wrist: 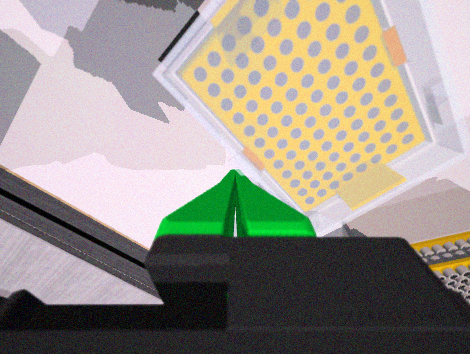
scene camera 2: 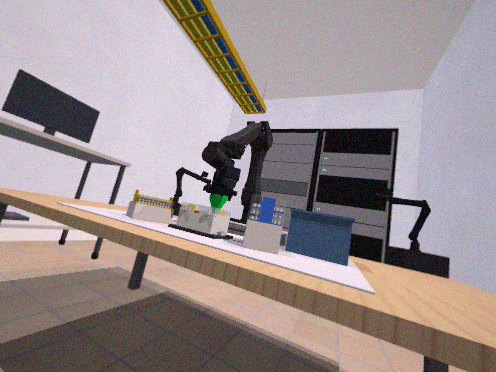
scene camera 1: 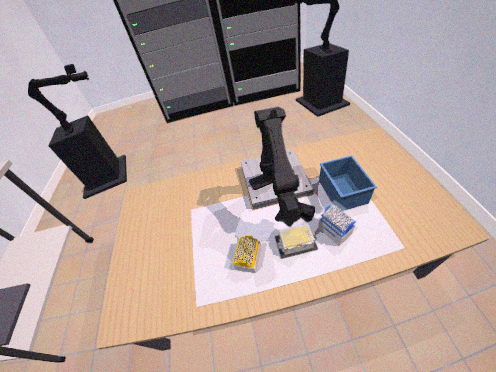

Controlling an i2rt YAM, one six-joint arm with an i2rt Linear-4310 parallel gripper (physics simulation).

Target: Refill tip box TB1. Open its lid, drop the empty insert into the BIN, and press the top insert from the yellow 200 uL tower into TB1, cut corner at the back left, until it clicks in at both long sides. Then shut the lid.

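Tip box TB1 (scene camera 1: 297, 246) (scene camera 2: 197, 221) stands in the middle of the white mat. Its yellow insert (scene camera 1: 296, 235) (wrist: 300, 107) with rows of holes shows through the clear lid, which looks shut. My gripper (scene camera 2: 218, 209) (wrist: 235, 177) is shut and empty, its green fingertips low at the back long side of the box, close to its wall; whether they touch it I cannot tell. The arm hides the fingertips in scene camera 1. The yellow tower (scene camera 1: 246, 251) (scene camera 2: 151, 207) (wrist: 452, 270), full of tips, stands to the left of TB1. The blue BIN (scene camera 1: 352, 198) (scene camera 2: 320, 239) stands at the back right.
A blue tip tower (scene camera 1: 338, 221) (scene camera 2: 262, 235) stands close to the right of TB1, in front of the BIN. A black holder (scene camera 1: 299, 252) (scene camera 2: 182, 230) lies under TB1. The arm's base plate (scene camera 1: 255, 199) is behind the mat (scene camera 1: 215, 285).
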